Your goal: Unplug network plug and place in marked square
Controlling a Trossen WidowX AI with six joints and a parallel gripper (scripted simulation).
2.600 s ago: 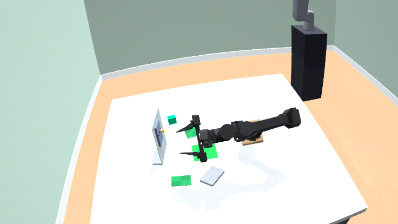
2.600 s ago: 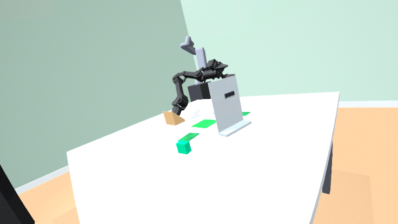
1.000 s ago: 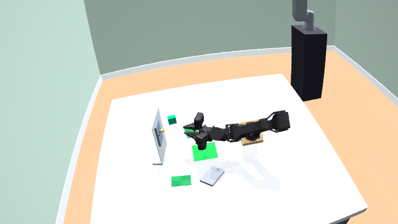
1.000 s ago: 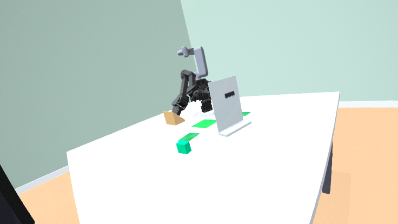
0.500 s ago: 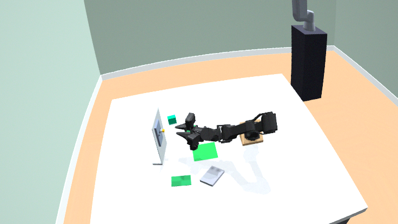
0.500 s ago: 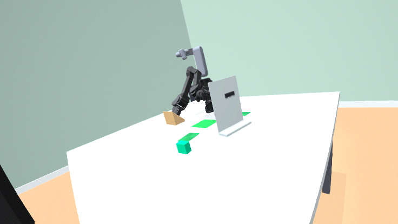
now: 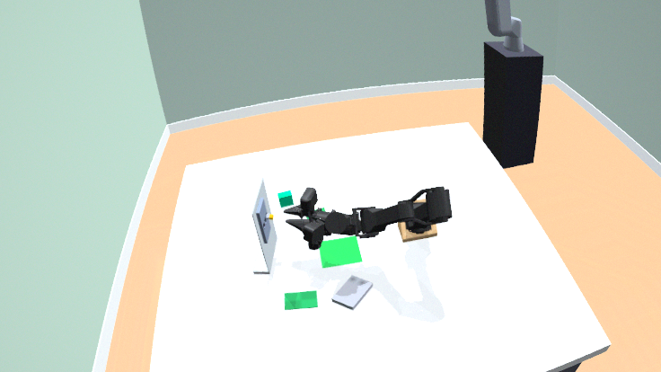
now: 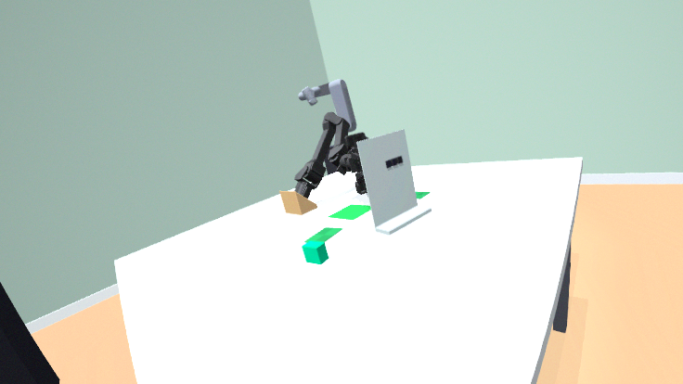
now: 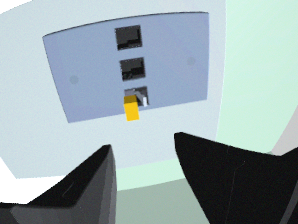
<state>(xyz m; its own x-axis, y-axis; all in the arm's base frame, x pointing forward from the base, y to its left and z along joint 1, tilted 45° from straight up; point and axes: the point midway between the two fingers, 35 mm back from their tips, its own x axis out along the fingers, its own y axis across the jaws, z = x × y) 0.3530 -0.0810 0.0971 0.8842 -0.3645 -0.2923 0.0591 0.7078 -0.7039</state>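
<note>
Right now my gripper tip is 5 cm short of the yellow plug and 1 cm to the left of it. From my gripper tip the other things lie so: green marked square 16 cm below, 14 cm behind, 2 cm to the left; then grey flat plate 20 cm to the left, 15 cm below, 15 cm behind; then grey panel 7 cm ahead, 5 cm below.
</note>
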